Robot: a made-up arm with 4 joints.
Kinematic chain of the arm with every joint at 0, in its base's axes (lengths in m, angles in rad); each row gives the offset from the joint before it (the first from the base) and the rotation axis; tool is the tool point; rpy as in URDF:
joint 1: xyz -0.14 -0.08 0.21 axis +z
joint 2: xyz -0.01 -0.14 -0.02 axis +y
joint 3: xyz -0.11 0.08 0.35 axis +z
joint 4: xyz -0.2 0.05 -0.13 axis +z
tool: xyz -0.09 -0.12 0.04 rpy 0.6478 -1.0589 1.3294
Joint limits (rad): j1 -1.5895..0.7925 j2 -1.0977..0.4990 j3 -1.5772..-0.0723 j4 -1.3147..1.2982
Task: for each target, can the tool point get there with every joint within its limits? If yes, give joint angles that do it. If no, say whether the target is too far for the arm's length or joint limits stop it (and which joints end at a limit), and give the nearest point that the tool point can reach.
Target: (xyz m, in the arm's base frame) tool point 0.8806 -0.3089 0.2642
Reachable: no: too far | nearest point 0.1531 -0.1457 0.4189 | short by 0.761 m
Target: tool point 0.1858 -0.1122 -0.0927
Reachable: no: joint limits stop it (at a limit: joint 1, joint 2) | nearest point 0.1451 0.2563 0.1128 | short by 0.424 m
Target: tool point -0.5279 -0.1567 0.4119
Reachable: yes | joints 0.5323 -0.1086 -0.9433 0.0189
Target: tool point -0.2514 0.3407 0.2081
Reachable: yes | joints -0.6525 -0.8362 -1.2700 -0.5937
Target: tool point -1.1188 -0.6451 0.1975
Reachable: no: too far | nearest point -0.6032 -0.3474 0.1935 | short by 0.595 m
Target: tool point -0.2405 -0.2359 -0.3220
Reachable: no: joint limits stop it (at a limit: joint 1, joint 2, joint 3) | nearest point -0.4382 -0.4152 -0.0951 | short by 0.350 m
